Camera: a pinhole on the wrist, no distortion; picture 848 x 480 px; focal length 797.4 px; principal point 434.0 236.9 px. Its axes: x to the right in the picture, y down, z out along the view. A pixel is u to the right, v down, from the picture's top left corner.
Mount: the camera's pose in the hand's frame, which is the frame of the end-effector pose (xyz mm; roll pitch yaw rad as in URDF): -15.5 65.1 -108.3 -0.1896 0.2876 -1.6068
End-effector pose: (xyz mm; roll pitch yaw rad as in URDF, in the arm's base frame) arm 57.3 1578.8 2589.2 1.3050 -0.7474 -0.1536
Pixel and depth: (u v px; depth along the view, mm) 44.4 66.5 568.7
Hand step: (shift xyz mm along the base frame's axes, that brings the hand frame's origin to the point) -290.1 -426.3 203.6
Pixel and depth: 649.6 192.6 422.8
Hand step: 39.6 -305.6 -44.3
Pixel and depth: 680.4 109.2 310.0
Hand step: 8.0 -193.6 -58.6
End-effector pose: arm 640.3 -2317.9 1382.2 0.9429 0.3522 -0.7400
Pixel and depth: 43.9 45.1 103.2
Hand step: 33.6 27.4 74.6
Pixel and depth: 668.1 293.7 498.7
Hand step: -183.1 -348.7 -27.5
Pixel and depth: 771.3 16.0 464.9
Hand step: -318.9 -239.7 -9.6
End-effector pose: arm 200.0 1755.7 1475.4 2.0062 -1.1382 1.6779
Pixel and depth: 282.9 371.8 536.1
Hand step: 349.9 258.7 88.8
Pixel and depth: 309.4 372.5 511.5
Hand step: 318.7 252.0 80.7
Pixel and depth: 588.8 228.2 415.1
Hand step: 155.7 246.8 -49.2
